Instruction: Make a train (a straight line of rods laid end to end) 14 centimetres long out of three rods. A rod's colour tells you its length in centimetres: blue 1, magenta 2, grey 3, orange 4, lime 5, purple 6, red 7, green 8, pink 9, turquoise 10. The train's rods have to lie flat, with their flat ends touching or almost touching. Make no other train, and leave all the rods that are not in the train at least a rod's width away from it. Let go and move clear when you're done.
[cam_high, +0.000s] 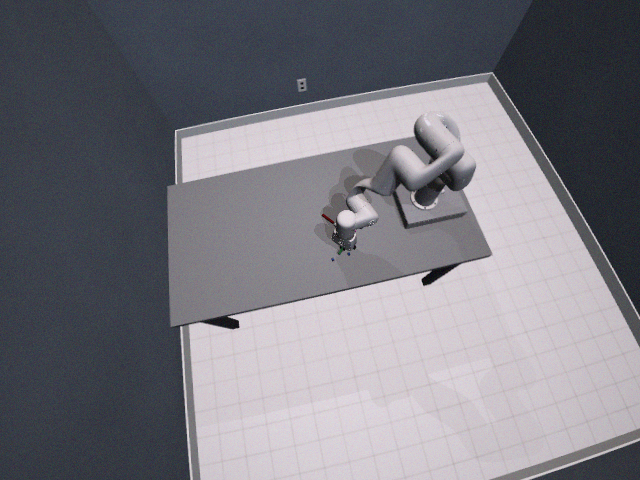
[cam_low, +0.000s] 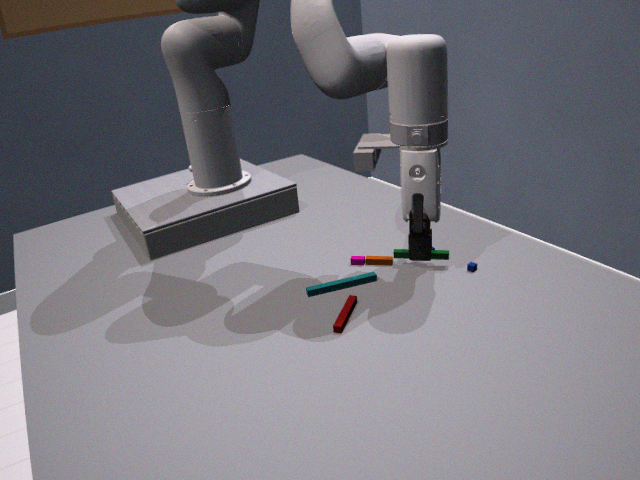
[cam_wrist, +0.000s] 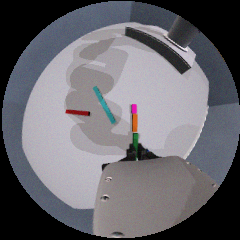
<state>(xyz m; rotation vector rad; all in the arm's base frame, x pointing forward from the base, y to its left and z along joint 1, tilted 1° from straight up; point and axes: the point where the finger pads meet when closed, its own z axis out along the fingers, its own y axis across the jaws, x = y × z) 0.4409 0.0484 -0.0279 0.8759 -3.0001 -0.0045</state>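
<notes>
Now: the green rod 20 mm below my hand. From my hand the other things lie so: turquoise rod (120 mm to the right, 50 mm behind, 30 mm below); orange rod (50 mm behind, 30 mm to the right, 30 mm below); magenta rod (80 mm behind, 50 mm to the right, 30 mm below).
</notes>
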